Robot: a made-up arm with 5 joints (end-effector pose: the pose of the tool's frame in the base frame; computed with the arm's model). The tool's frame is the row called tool. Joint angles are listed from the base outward.
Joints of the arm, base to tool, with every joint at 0 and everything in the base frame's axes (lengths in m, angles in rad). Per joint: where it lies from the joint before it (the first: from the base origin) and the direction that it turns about. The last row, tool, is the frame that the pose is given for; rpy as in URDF.
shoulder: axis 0 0 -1 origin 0.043 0.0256 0.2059
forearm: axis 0 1 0 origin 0.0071 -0.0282 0.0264
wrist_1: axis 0 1 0 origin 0.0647 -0.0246 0.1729
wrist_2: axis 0 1 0 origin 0.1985 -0.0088 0.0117
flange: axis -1 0 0 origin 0.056 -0.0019 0.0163
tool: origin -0.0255 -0.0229 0.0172 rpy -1.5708 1.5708 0
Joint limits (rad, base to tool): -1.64..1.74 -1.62..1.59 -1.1..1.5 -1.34..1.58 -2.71..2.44
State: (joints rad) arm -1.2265 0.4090 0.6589 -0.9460 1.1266
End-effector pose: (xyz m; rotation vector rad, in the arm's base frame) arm 0.1909 0.2667 0.2373 2.9670 -0.5581 -0.7032
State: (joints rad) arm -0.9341 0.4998 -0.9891 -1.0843 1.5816
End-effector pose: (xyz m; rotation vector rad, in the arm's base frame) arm 0.2449 0.2212 0.4871 -1.5080 0.5061 -0.5074
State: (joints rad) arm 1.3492 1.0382 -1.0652 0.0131 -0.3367
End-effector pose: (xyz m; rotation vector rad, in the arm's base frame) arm 0.0461 -0.4013 0.3068 -0.1487 1.2272 0.1841
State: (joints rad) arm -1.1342 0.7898 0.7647 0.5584 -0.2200
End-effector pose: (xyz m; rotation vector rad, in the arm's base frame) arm 0.2082 0.1678 0.0692 0.3789 -1.8063 -1.2193
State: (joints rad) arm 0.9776 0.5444 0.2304 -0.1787 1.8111
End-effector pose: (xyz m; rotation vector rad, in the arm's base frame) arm 0.2025 -0.2849 0.2276 0.8719 -2.5153 -0.6877
